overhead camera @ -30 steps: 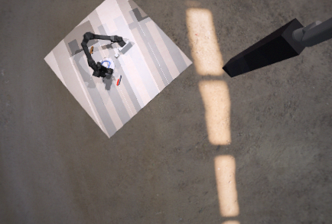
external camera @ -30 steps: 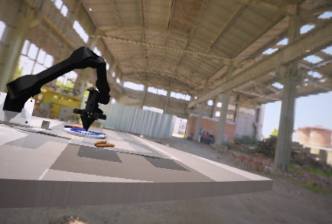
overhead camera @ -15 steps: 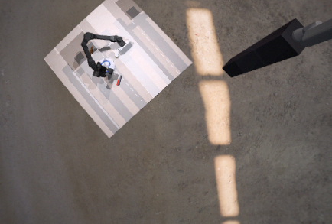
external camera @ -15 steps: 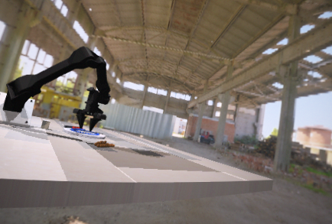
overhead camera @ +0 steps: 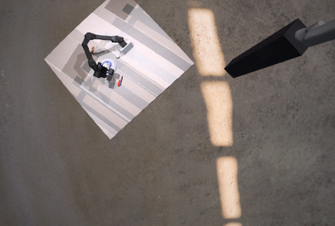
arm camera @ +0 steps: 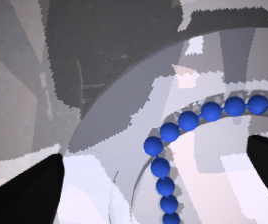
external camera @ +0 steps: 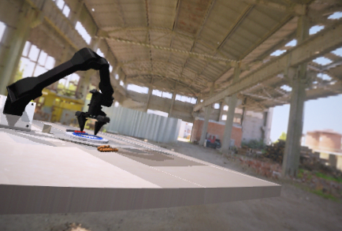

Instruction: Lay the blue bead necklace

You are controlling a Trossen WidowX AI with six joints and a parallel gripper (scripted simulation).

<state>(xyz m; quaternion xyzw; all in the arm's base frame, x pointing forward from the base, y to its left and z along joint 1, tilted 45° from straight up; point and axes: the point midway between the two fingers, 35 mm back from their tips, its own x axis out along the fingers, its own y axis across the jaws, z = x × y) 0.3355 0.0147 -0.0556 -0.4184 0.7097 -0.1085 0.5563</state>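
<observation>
My gripper tip is now 20 mm past the round white bead board, 60 mm to the left of it and 10 mm above it. Round my gripper tip: small white block 200 mm behind, 50 mm to the right; red pen-like object 10 mm behind, 170 mm to the left, 10 mm below.
</observation>
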